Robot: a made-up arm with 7 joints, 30 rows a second.
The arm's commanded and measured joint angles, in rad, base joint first. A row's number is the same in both.
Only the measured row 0 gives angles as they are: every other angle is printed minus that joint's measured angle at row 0.
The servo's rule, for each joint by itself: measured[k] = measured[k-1] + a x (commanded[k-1-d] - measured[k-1]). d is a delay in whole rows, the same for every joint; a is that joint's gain. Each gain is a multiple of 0.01, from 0.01 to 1. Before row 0 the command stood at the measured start. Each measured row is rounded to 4 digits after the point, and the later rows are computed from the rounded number. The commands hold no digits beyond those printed.
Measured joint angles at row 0: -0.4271 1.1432 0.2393 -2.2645 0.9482 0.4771 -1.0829
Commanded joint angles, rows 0 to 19: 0.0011 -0.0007 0.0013 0.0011 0.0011 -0.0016 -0.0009; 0.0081 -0.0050 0.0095 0.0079 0.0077 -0.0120 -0.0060; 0.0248 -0.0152 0.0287 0.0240 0.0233 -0.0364 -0.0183; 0.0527 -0.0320 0.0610 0.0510 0.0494 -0.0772 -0.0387; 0.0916 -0.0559 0.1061 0.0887 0.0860 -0.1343 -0.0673; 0.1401 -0.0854 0.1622 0.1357 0.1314 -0.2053 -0.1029; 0.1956 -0.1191 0.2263 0.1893 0.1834 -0.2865 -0.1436; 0.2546 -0.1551 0.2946 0.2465 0.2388 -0.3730 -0.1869; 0.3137 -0.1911 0.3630 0.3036 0.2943 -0.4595 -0.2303; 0.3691 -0.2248 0.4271 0.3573 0.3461 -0.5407 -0.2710; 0.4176 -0.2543 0.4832 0.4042 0.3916 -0.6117 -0.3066; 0.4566 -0.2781 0.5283 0.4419 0.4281 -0.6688 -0.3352; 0.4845 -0.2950 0.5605 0.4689 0.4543 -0.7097 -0.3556; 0.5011 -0.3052 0.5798 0.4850 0.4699 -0.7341 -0.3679; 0.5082 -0.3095 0.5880 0.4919 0.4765 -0.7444 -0.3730; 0.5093 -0.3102 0.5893 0.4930 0.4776 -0.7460 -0.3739; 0.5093 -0.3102 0.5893 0.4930 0.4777 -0.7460 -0.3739; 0.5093 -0.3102 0.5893 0.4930 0.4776 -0.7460 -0.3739; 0.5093 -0.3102 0.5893 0.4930 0.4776 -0.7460 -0.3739; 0.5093 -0.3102 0.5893 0.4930 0.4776 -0.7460 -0.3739
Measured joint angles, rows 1 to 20: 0.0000 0.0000 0.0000 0.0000 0.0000 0.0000 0.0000; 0.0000 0.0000 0.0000 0.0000 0.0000 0.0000 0.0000; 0.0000 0.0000 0.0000 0.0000 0.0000 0.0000 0.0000; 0.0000 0.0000 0.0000 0.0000 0.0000 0.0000 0.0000; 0.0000 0.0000 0.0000 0.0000 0.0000 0.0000 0.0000; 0.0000 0.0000 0.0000 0.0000 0.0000 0.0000 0.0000; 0.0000 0.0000 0.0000 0.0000 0.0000 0.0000 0.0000; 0.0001 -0.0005 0.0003 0.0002 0.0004 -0.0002 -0.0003; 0.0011 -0.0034 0.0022 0.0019 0.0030 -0.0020 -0.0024; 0.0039 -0.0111 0.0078 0.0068 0.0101 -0.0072 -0.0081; 0.0098 -0.0247 0.0190 0.0165 0.0239 -0.0177 -0.0191; 0.0196 -0.0450 0.0373 0.0324 0.0456 -0.0352 -0.0365; 0.0341 -0.0713 0.0635 0.0551 0.0756 -0.0607 -0.0604; 0.0535 -0.1024 0.0977 0.0846 0.1133 -0.0946 -0.0904; 0.0776 -0.1367 0.1390 0.1202 0.1572 -0.1364 -0.1251; 0.1059 -0.1721 0.1860 0.1605 0.2052 -0.1849 -0.1630; 0.1375 -0.2064 0.2366 0.2038 0.2545 -0.2383 -0.2019; 0.1711 -0.2375 0.2884 0.2479 0.3025 -0.2943 -0.2396; 0.2054 -0.2639 0.3388 0.2906 0.3465 -0.3505 -0.2740; 0.2389 -0.2841 0.3854 0.3298 0.3842 -0.4044 -0.3034
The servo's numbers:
d 7
a 0.12 0.65 0.21 0.22 0.35 0.15 0.36

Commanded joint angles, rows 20 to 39: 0.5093 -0.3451 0.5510 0.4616 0.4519 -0.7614 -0.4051; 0.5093 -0.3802 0.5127 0.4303 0.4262 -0.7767 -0.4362; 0.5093 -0.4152 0.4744 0.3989 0.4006 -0.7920 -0.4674; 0.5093 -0.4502 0.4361 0.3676 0.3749 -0.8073 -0.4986; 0.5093 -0.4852 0.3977 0.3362 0.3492 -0.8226 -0.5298; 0.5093 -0.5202 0.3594 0.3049 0.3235 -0.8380 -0.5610; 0.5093 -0.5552 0.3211 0.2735 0.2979 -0.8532 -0.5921; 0.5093 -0.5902 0.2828 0.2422 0.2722 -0.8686 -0.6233; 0.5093 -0.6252 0.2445 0.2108 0.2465 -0.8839 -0.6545; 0.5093 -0.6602 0.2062 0.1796 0.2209 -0.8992 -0.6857; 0.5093 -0.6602 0.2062 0.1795 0.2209 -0.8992 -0.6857; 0.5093 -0.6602 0.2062 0.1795 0.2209 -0.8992 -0.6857; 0.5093 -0.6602 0.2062 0.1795 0.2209 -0.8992 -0.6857; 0.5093 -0.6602 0.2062 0.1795 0.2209 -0.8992 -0.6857; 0.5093 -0.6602 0.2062 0.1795 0.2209 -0.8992 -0.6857; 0.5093 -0.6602 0.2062 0.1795 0.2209 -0.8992 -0.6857; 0.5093 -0.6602 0.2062 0.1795 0.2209 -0.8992 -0.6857; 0.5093 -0.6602 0.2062 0.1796 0.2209 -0.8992 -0.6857; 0.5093 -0.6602 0.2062 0.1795 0.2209 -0.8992 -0.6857; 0.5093 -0.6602 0.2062 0.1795 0.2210 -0.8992 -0.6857
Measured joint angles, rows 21 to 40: 0.2704 -0.2978 0.4262 0.3639 0.4142 -0.4539 -0.3266; 0.2989 -0.3054 0.4602 0.3921 0.4360 -0.4975 -0.3433; 0.3241 -0.3085 0.4873 0.4143 0.4506 -0.5348 -0.3543; 0.3463 -0.3096 0.5087 0.4316 0.4601 -0.5665 -0.3614; 0.3659 -0.3100 0.5256 0.4451 0.4662 -0.5934 -0.3659; 0.3831 -0.3101 0.5390 0.4556 0.4702 -0.6163 -0.3688; 0.3982 -0.3102 0.5496 0.4638 0.4728 -0.6358 -0.3706; 0.4115 -0.3329 0.5499 0.4633 0.4655 -0.6546 -0.3830; 0.4232 -0.3636 0.5421 0.4560 0.4517 -0.6729 -0.4022; 0.4335 -0.3971 0.5279 0.4434 0.4338 -0.6908 -0.4257; 0.4426 -0.4316 0.5086 0.4267 0.4132 -0.7083 -0.4519; 0.4506 -0.4664 0.4853 0.4068 0.3908 -0.7254 -0.4799; 0.4576 -0.5014 0.4589 0.3844 0.3672 -0.7423 -0.5091; 0.4638 -0.5364 0.4300 0.3600 0.3429 -0.7589 -0.5390; 0.4693 -0.5714 0.3991 0.3341 0.3182 -0.7754 -0.5693; 0.4741 -0.6064 0.3666 0.3070 0.2931 -0.7917 -0.6000; 0.4783 -0.6414 0.3329 0.2790 0.2678 -0.8078 -0.6309; 0.4820 -0.6536 0.3063 0.2571 0.2514 -0.8215 -0.6506; 0.4853 -0.6579 0.2853 0.2400 0.2407 -0.8332 -0.6632; 0.4882 -0.6594 0.2687 0.2267 0.2338 -0.8431 -0.6713
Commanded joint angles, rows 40 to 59: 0.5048 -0.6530 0.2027 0.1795 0.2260 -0.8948 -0.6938; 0.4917 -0.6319 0.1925 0.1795 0.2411 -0.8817 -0.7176; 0.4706 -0.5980 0.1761 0.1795 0.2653 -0.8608 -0.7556; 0.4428 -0.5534 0.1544 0.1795 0.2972 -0.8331 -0.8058; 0.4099 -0.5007 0.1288 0.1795 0.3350 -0.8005 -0.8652; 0.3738 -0.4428 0.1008 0.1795 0.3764 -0.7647 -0.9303; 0.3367 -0.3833 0.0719 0.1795 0.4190 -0.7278 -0.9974; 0.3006 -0.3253 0.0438 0.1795 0.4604 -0.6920 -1.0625; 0.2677 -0.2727 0.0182 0.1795 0.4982 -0.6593 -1.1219; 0.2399 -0.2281 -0.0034 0.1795 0.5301 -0.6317 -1.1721; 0.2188 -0.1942 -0.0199 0.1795 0.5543 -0.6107 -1.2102; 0.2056 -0.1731 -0.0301 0.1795 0.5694 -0.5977 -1.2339; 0.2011 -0.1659 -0.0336 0.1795 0.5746 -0.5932 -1.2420; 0.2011 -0.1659 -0.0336 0.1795 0.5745 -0.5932 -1.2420; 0.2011 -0.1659 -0.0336 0.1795 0.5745 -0.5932 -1.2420; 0.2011 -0.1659 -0.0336 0.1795 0.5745 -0.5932 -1.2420; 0.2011 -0.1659 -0.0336 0.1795 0.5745 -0.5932 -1.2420; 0.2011 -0.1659 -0.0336 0.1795 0.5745 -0.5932 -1.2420; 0.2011 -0.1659 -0.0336 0.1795 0.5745 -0.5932 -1.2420; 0.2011 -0.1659 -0.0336 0.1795 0.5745 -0.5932 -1.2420
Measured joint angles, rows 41 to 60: 0.4907 -0.6599 0.2556 0.2163 0.2293 -0.8515 -0.6765; 0.4929 -0.6601 0.2452 0.2082 0.2264 -0.8587 -0.6798; 0.4949 -0.6602 0.2370 0.2019 0.2245 -0.8648 -0.6819; 0.4966 -0.6602 0.2305 0.1970 0.2232 -0.8700 -0.6833; 0.4981 -0.6602 0.2254 0.1932 0.2224 -0.8744 -0.6842; 0.4994 -0.6602 0.2214 0.1902 0.2219 -0.8781 -0.6847; 0.5006 -0.6602 0.2182 0.1878 0.2216 -0.8813 -0.6851; 0.5011 -0.6555 0.2149 0.1860 0.2231 -0.8833 -0.6882; 0.5000 -0.6402 0.2102 0.1846 0.2294 -0.8831 -0.6988; 0.4965 -0.6128 0.2030 0.1835 0.2420 -0.8798 -0.7192; 0.4901 -0.5742 0.1928 0.1826 0.2613 -0.8728 -0.7504; 0.4805 -0.5264 0.1794 0.1819 0.2871 -0.8620 -0.7917; 0.4677 -0.4721 0.1629 0.1814 0.3184 -0.8474 -0.8416; 0.4520 -0.4144 0.1438 0.1810 0.3536 -0.8295 -0.8977; 0.4338 -0.3565 0.1228 0.1807 0.3910 -0.8089 -0.9570; 0.4139 -0.3020 0.1008 0.1804 0.4285 -0.7865 -1.0164; 0.3930 -0.2540 0.0789 0.1802 0.4641 -0.7633 -1.0725; 0.3721 -0.2151 0.0582 0.1800 0.4957 -0.7404 -1.1221; 0.3521 -0.1878 0.0397 0.1799 0.5215 -0.7190 -1.1623; 0.3340 -0.1736 0.0243 0.1798 0.5401 -0.7001 -1.1910
